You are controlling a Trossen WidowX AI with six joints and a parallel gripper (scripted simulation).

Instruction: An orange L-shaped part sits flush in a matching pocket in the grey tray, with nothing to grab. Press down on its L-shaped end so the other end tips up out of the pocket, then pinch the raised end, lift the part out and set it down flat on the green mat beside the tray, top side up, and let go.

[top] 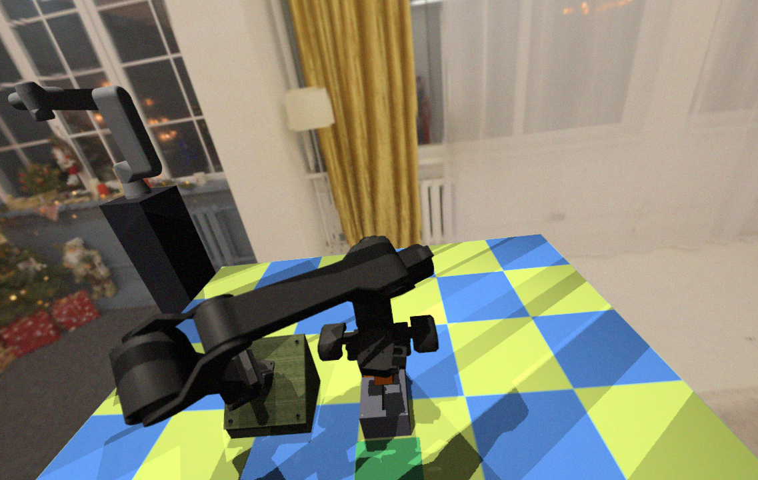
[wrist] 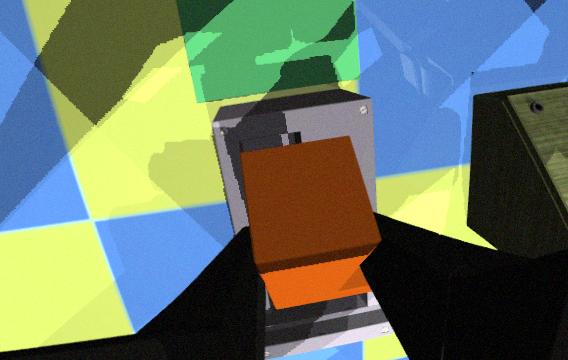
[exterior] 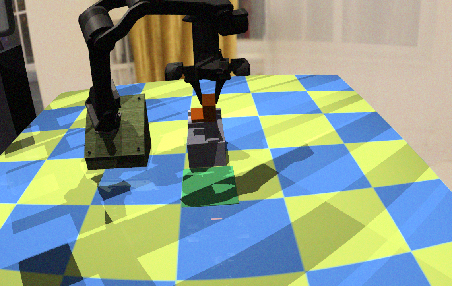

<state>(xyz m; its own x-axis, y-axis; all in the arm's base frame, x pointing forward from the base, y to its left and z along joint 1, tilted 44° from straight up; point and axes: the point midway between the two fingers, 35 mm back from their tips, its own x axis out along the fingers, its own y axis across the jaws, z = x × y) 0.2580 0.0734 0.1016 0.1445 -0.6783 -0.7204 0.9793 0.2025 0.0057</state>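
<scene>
Right now my gripper tip is 17 cm above the green mat and 11 cm to the left of it. Also, from my gripper tip: orange L-shaped part (3 cm to the left, 3 cm below, 2 cm behind).
</scene>
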